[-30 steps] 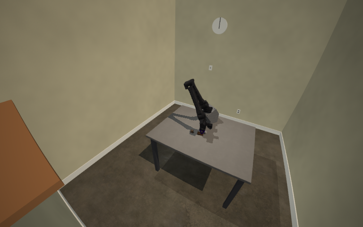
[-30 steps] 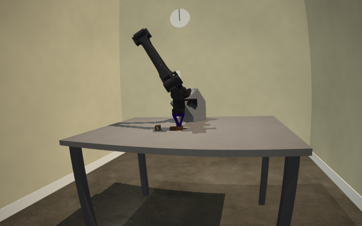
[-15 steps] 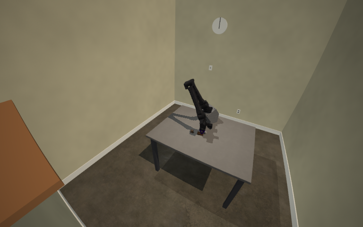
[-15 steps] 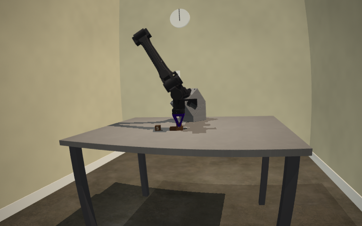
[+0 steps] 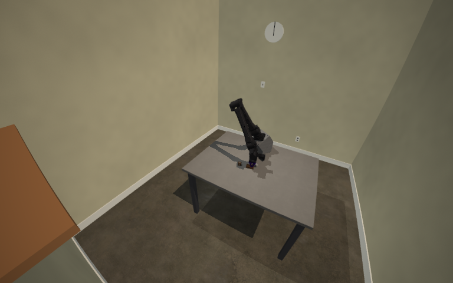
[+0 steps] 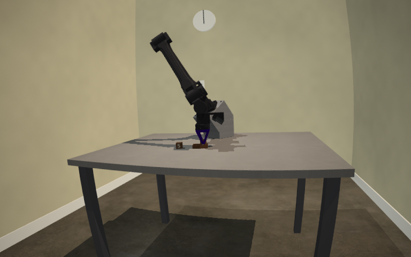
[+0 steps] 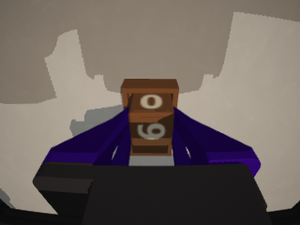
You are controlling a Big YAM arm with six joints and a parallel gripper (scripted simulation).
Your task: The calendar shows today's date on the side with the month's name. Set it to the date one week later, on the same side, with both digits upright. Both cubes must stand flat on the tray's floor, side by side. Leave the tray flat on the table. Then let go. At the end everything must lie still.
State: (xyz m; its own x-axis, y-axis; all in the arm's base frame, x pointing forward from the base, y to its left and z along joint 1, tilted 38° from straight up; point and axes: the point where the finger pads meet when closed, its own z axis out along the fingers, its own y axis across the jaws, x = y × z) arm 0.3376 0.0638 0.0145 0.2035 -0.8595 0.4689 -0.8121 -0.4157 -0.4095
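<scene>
Right now my hand is 20 mm to the left of the brown tray and 20 mm above it.
</scene>
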